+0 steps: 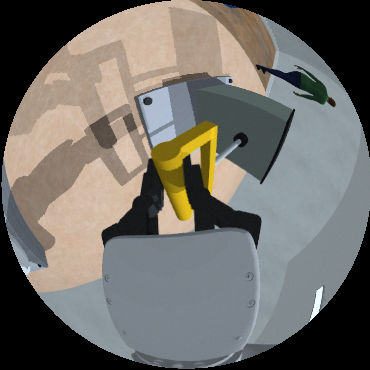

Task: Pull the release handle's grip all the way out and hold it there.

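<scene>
The release handle (209, 137) is a yellow D-shaped frame with a thick round grip (175, 182) on its left side. A thin silver rod (227, 152) runs from the frame into a black collar on the dark green housing (235, 110), so the handle stands out from the housing's face. The housing sits on a pale metal base plate (159, 112). My gripper (171, 164) is shut on the grip, one black finger on each side of it. Part of the handle's far bar is hidden behind the right finger.
The base plate is on a light wooden table top (65, 165), which carries dark shadows of the arm. A grey metal part (25, 230) shows at the left edge. A person in a green top (314, 89) is on the grey floor (320, 165) beyond the housing.
</scene>
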